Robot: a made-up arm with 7 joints. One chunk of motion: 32 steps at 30 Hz.
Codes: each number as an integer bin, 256 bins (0 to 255) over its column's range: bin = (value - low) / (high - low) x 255, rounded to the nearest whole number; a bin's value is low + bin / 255 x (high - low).
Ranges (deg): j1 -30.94..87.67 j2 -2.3..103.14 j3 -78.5..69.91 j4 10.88..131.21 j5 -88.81..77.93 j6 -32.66..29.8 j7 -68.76..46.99
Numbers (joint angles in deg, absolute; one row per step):
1: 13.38 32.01 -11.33 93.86 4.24 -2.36 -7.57
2: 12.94 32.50 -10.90 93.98 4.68 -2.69 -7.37
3: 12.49 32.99 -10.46 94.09 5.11 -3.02 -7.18
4: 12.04 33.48 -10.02 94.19 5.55 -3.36 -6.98
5: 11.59 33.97 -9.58 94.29 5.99 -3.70 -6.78
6: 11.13 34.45 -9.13 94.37 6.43 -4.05 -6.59
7: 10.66 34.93 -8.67 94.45 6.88 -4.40 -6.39
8: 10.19 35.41 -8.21 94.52 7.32 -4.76 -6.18
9: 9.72 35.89 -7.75 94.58 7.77 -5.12 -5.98
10: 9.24 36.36 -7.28 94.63 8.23 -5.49 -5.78
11: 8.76 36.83 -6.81 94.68 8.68 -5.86 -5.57
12: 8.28 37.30 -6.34 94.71 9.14 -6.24 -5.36
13: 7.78 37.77 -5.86 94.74 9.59 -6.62 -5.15
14: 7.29 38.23 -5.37 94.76 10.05 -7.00 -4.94
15: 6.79 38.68 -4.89 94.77 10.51 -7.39 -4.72
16: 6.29 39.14 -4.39 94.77 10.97 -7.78 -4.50
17: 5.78 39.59 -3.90 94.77 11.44 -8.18 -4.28
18: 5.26 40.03 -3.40 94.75 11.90 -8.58 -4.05
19: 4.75 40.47 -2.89 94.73 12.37 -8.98 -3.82
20: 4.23 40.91 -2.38 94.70 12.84 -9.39 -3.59
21: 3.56 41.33 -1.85 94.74 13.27 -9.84 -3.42
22: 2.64 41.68 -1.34 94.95 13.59 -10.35 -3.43
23: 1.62 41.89 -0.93 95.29 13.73 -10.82 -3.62
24: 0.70 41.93 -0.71 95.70 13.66 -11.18 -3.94
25: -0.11 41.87 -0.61 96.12 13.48 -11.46 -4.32
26: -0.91 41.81 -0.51 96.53 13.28 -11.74 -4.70
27: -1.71 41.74 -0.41 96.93 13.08 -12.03 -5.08
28: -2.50 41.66 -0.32 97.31 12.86 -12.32 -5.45
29: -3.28 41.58 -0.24 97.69 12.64 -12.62 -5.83
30: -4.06 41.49 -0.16 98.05 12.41 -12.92 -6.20
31: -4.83 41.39 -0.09 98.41 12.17 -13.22 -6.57
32: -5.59 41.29 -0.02 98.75 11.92 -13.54 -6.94
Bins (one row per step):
1: 95 83 115 176 142 124 135
2: 94 84 116 176 143 122 135
3: 93 85 117 176 144 121 136
4: 92 87 118 177 144 120 136
5: 91 88 118 177 145 118 137
6: 90 89 119 177 146 117 137
7: 89 90 120 177 146 115 137
8: 88 91 121 177 147 114 138
9: 87 92 122 177 148 112 138
10: 86 93 122 177 148 111 139
11: 85 95 123 178 149 109 139
12: 84 96 124 178 150 108 140
13: 83 97 125 178 150 106 140
14: 82 98 126 178 151 105 141
15: 81 99 126 178 152 103 141
16: 80 100 127 178 153 102 142
17: 79 101 128 178 153 100 142
18: 78 102 129 178 154 98 143
19: 77 103 130 178 155 97 143
20: 76 105 131 178 155 95 144
21: 74 106 132 178 156 93 144
22: 72 106 133 178 157 91 144
23: 70 107 133 179 157 89 144
24: 68 107 134 180 157 88 143
25: 66 107 134 181 156 87 142
26: 65 107 134 182 156 85 141
27: 63 107 134 182 156 84 140
28: 61 106 134 183 155 83 139
29: 59 106 134 184 155 82 139
30: 58 106 135 185 155 81 138
31: 56 106 135 185 154 79 137
32: 55 105 135 186 154 78 136

